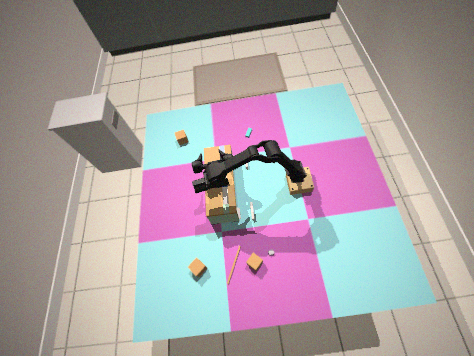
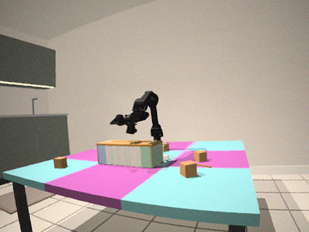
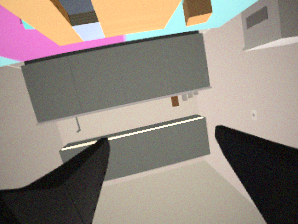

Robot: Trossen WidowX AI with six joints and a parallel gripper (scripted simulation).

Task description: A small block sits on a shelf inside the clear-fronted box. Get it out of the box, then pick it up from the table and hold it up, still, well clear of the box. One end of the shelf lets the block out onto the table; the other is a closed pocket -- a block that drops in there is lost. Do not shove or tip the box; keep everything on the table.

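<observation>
Right now my gripper tip is 18 cm above the box, 8 cm to the right of it and 6 cm past it. Also, from my gripper tip: thin stick (48 cm to the left, 24 cm below, 7 cm behind); blue block (16 cm below, 9 cm to the left, 5 cm behind).
</observation>
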